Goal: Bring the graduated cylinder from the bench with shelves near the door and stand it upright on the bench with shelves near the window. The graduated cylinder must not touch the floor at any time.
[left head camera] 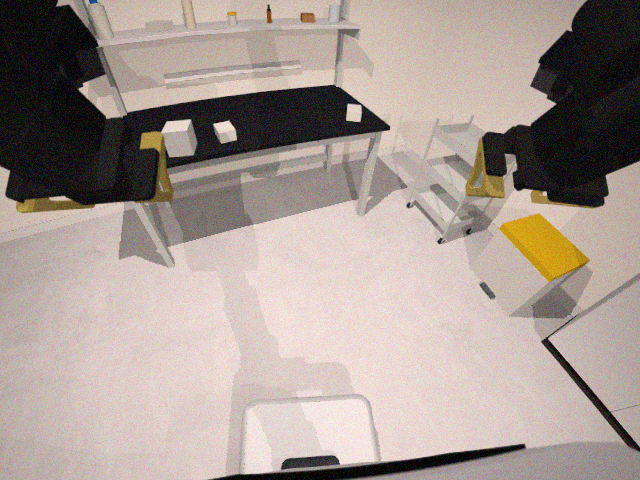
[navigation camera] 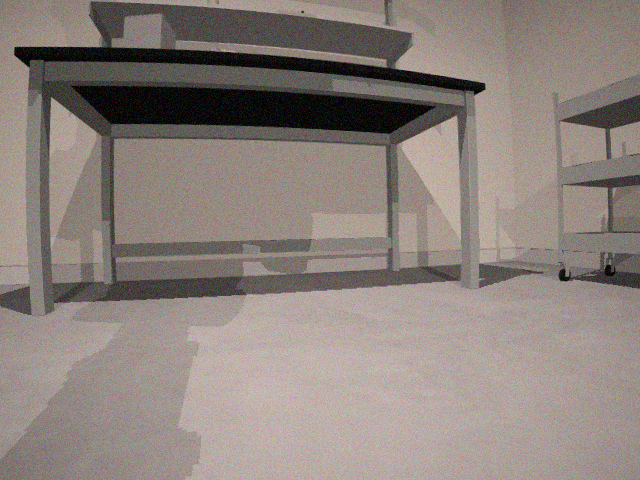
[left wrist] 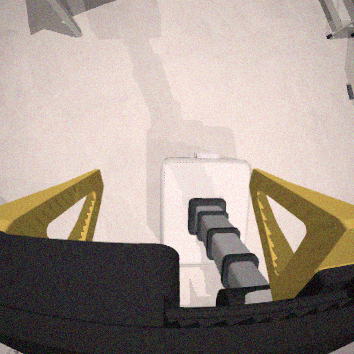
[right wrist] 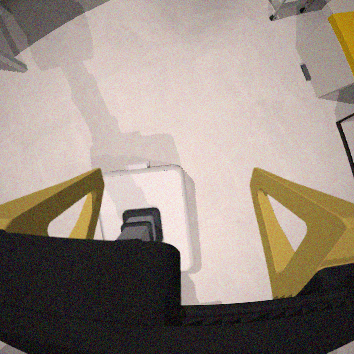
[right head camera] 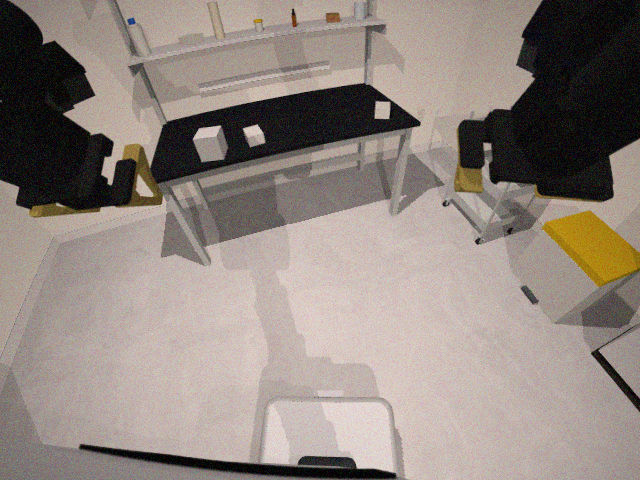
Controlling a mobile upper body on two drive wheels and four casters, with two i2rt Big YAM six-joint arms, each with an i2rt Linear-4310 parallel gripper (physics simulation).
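Frame: origin at the left arm's base, x right, y ahead, z up, level; millimetres.
Seen in the pictures: left gripper, fingertip midpoint: (left head camera: 132,199) (left wrist: 175,176) (right head camera: 129,203); right gripper, fingertip midpoint: (left head camera: 500,194) (right wrist: 176,175) (right head camera: 496,189).
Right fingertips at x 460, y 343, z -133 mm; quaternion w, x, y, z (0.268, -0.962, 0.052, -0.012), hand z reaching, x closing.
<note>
Pixels of each thing's top centre, then the offset from my right fingertips to it. "pt": a spot on its surface instead.
- large white box at its top centre: (navigation camera: 151,25) (left head camera: 176,126) (right head camera: 207,132) dx -823, dy +1000, dz -385 mm
- small white block at its top centre: (left head camera: 224,126) (right head camera: 252,130) dx -630, dy +1126, dz -457 mm
- tall beige cylinder at a spot on its surface: (left head camera: 189,14) (right head camera: 217,25) pt dx -804, dy +1486, dz +9 mm
- white bin with a yellow lid, top centre: (right head camera: 594,242) (left head camera: 544,242) dx +1172, dy +604, dz -827 mm
A bench with a black top (left head camera: 289,111) (right head camera: 315,113) (navigation camera: 258,59) and a shelf (right head camera: 237,45) above it stands ahead; no door or window shows, so I cannot tell which bench it is. A large white box (left head camera: 179,140) (right head camera: 210,145) and a small white block (left head camera: 225,132) (right head camera: 253,135) stand on its left part, another white block (left head camera: 354,112) (right head camera: 382,110) near its right end. The graduated cylinder does not show in any current view. My left gripper (left wrist: 175,176) and my right gripper (right wrist: 176,175) are open and empty, held up short of the bench.
Bottles and small containers line the shelf, including a tall beige cylinder (left head camera: 189,14) (right head camera: 216,20). A wheeled cart (navigation camera: 599,170) stands right of the bench. Nearer at the right are a white bin with a yellow lid (left head camera: 543,245) (right head camera: 591,248) and a white cabinet (left head camera: 604,341).
</note>
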